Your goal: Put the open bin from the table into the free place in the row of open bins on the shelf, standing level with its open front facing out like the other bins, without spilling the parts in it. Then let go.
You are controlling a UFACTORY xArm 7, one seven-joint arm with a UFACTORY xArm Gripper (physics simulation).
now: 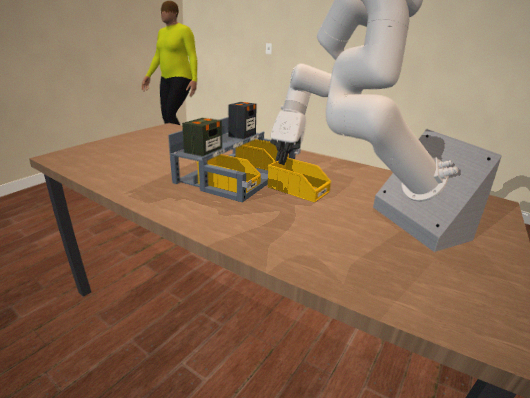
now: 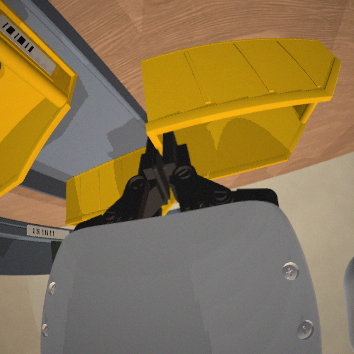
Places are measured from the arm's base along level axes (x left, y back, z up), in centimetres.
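Pixels of known places: gripper, fingertip midpoint: (image 1: pixel 279 164) (image 2: pixel 165 147); arm's base at its link origin: (image 1: pixel 425 180).
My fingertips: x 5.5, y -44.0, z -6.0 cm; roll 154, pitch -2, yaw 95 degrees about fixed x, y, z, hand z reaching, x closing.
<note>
For each thing: its top centre in the pictures, then the offset to it from my fingertips. "*": a spot on its surface instead. Level surfaces: height alone.
- open yellow bin at a spot on its surface: (image 2: pixel 235 75) * dx -4.4, dy +5.4, dz -1.7 cm
- dark green box at its top centre: (image 1: pixel 202 120) dx +16.6, dy -18.2, dz +13.6 cm
- dark grey box at its top centre: (image 1: pixel 242 103) dx -6.0, dy -23.1, dz +16.1 cm
- wooden table at its surface level: dz -6.3 cm
The open yellow bin (image 1: pixel 287 180) (image 2: pixel 235 75) is outside the grey shelf (image 1: pixel 174 168) (image 2: pixel 107 117), its back end close to the shelf's front edge and its open front facing away. It looks about level; whether it touches the table is unclear. My gripper (image 1: pixel 282 161) (image 2: pixel 165 147) is shut on the bin's back wall, pointing down. A near yellow bin (image 1: pixel 222 176) (image 2: pixel 25 135) and a far yellow bin (image 1: pixel 255 154) (image 2: pixel 102 195) stand on the shelf, with the free place between them. The parts in the held bin cannot be made out.
A dark green box (image 1: pixel 196 138) and a dark grey box (image 1: pixel 240 120) stand on the shelf's upper board. The arm's slanted grey base (image 1: pixel 455 200) is at the right of the wooden table (image 1: pixel 165 212). A person (image 1: pixel 175 52) in a yellow-green top is behind the table.
</note>
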